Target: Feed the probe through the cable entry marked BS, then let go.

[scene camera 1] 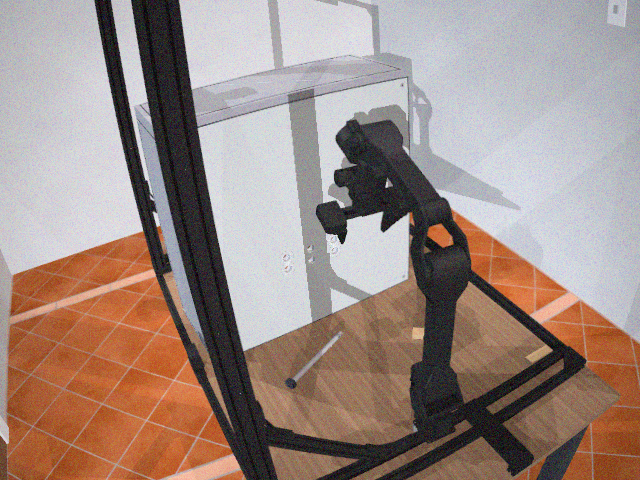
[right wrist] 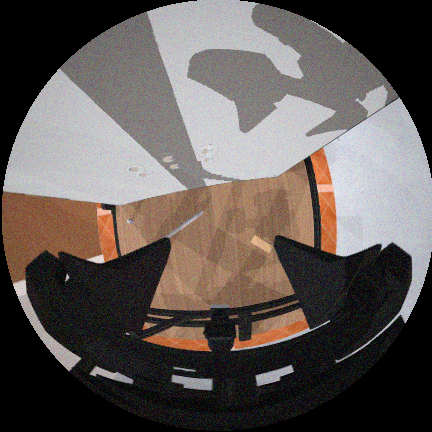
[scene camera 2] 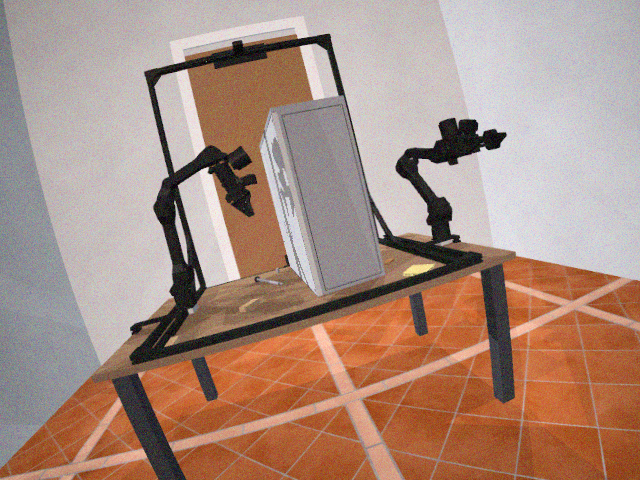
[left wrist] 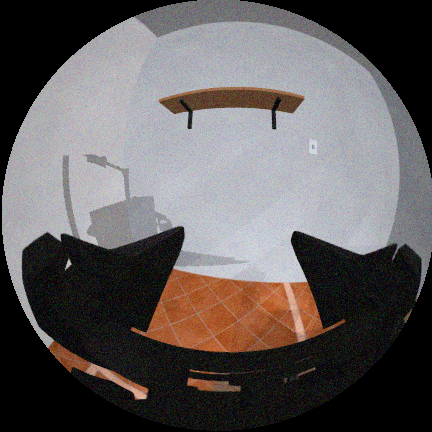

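Where they show: left gripper, fingertip midpoint: (scene camera 2: 495,135) (left wrist: 239,234); right gripper, fingertip midpoint: (scene camera 1: 362,236) (right wrist: 222,242) (scene camera 2: 252,216); left arm's base at its link origin: (scene camera 2: 442,238); right arm's base at its link origin: (scene camera 1: 434,426) (right wrist: 219,314) (scene camera 2: 187,307).
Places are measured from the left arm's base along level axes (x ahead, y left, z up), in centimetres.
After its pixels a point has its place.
The probe (scene camera 1: 315,358) @[x 67.5, y -22.3, z -0.4 cm] (scene camera 2: 269,281) @[x 66.7, y -20.0, z -0.7 cm] (right wrist: 186,224) @[x 65.8, y -17.8, z -0.7 cm], a thin grey rod with a dark end, lies flat on the table in front of the cabinet. The white cabinet panel (scene camera 1: 258,180) @[x 55.0, y -24.0, z 38.9 cm] (right wrist: 90,150) @[x 55.0, y -21.1, z 27.4 cm] has several small round cable entries (scene camera 1: 310,253) @[x 55.3, y -14.3, z 18.0 cm] (right wrist: 170,162) @[x 55.1, y -14.2, z 17.5 cm] low in its middle; their markings are too small to read, so BS cannot be told. My right gripper (scene camera 1: 364,232) @[x 67.2, y -8.5, z 25.8 cm] (scene camera 2: 252,212) @[x 67.2, y -8.5, z 25.8 cm] (right wrist: 222,242) @[x 67.2, y -8.5, z 25.8 cm] is open and empty, tilted downward, well above the table and the probe, in front of the panel. My left gripper (scene camera 2: 504,137) @[x -1.0, y 35.0, z 32.4 cm] (left wrist: 239,234) @[x -1.0, y 35.0, z 32.4 cm] is open and empty, high on the cabinet's other side, facing a wall.
A small tan block (scene camera 1: 417,333) @[x 75.0, y 0.9, z -0.5 cm] (right wrist: 261,243) @[x 76.0, y 3.3, z -0.4 cm] lies on the table near the right arm's base. Another tan piece (scene camera 1: 538,353) @[x 98.9, y 18.3, z -0.5 cm] lies near the frame rail. A yellow item (scene camera 2: 418,269) @[x 26.1, y 22.9, z -0.9 cm] lies beyond the cabinet. A black frame post (scene camera 1: 180,180) @[x 96.8, y -49.3, z 62.8 cm] rises in front of the cabinet.
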